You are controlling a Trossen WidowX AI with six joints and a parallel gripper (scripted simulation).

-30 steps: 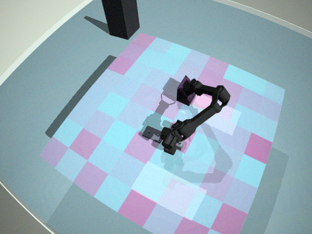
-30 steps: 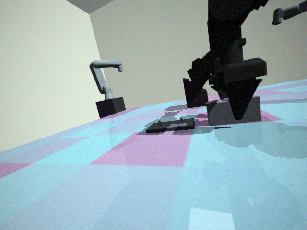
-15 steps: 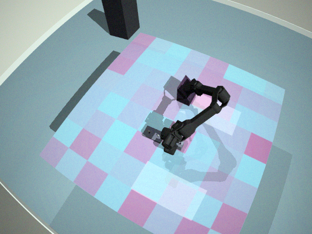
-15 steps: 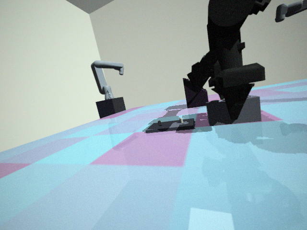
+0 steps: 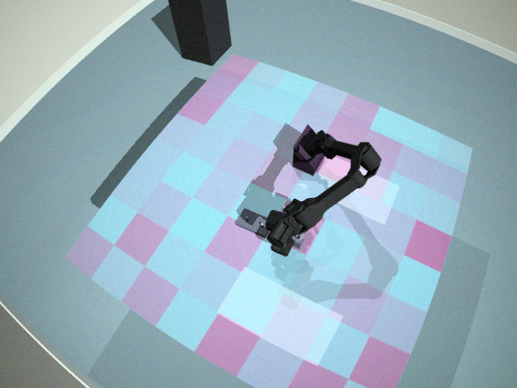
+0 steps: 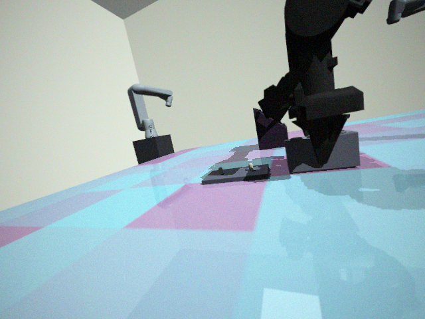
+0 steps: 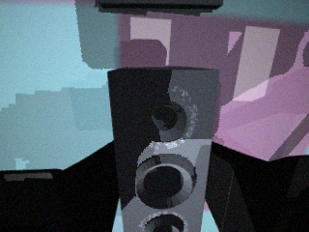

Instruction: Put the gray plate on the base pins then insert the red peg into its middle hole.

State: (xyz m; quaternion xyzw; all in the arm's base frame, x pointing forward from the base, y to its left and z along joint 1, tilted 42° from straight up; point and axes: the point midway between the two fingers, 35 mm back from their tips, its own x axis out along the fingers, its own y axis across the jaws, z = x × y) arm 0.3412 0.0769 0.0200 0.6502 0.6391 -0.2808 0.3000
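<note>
Right now the dark base is 14 cm to the right of my gripper tip. Also, from my gripper tip: red peg 10 cm behind, 4 cm to the left, 3 cm above; then gray plate 3 cm above.
</note>
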